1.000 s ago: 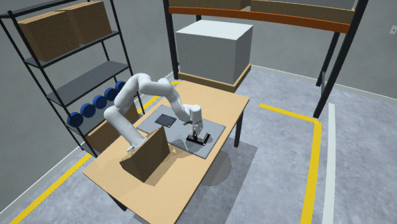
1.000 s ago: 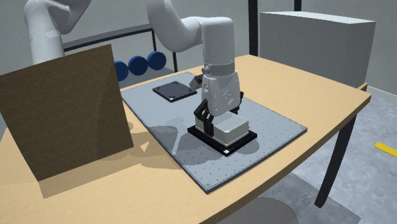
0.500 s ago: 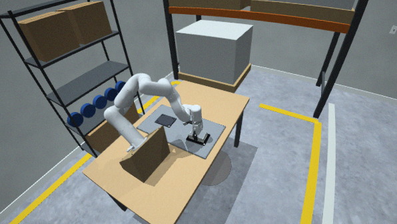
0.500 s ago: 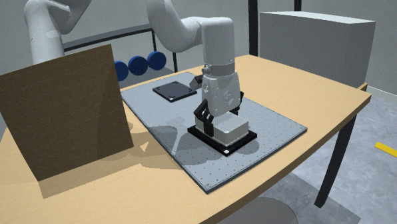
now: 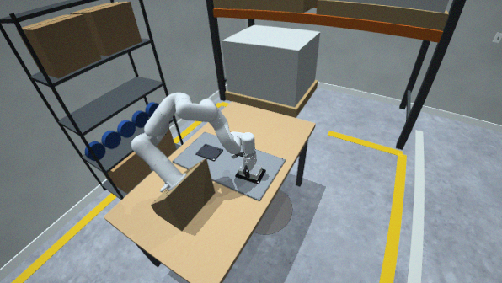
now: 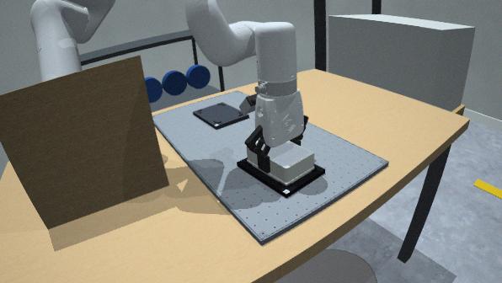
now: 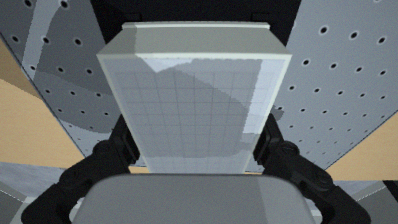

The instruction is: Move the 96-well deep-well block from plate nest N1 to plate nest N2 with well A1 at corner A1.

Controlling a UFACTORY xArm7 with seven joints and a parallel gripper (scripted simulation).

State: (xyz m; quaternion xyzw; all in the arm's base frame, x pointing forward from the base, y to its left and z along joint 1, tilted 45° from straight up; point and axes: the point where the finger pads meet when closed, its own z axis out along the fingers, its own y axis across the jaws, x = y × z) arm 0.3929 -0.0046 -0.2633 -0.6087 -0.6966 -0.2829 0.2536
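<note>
Right now the white deep-well block is right at my hand. Also, from my hand: black nest N2: 2 cm below; then nest N1: 3 cm ahead, 36 cm to the left, 2 cm below; then small white corner mark: 4 cm behind, 8 cm to the right, 2 cm below.
</note>
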